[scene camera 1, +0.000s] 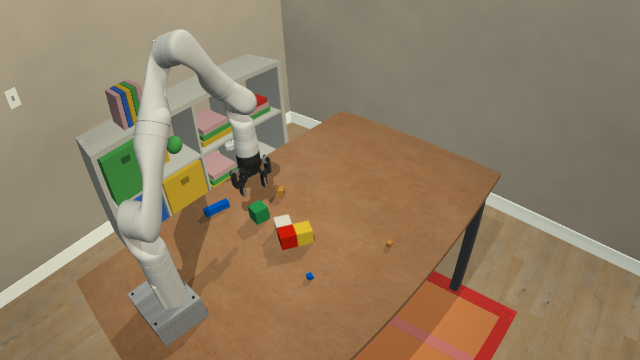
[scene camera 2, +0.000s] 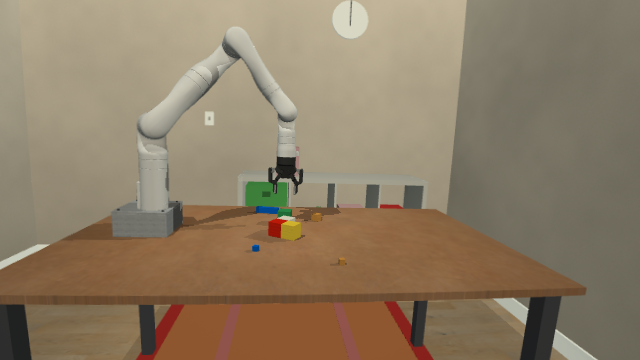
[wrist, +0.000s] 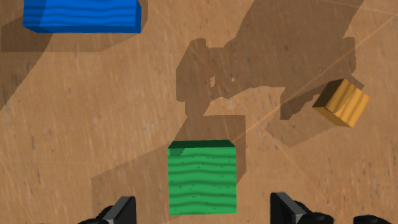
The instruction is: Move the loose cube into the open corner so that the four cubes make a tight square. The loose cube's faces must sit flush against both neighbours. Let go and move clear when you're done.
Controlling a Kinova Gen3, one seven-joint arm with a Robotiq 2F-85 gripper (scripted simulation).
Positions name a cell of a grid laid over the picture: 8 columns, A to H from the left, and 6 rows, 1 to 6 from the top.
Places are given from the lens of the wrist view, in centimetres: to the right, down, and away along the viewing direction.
green cube (wrist: E5): 0, 5, 22
small orange block (wrist: G3): 12, -1, 24
The marked spots on the green cube and the small orange block are 13 cm apart.
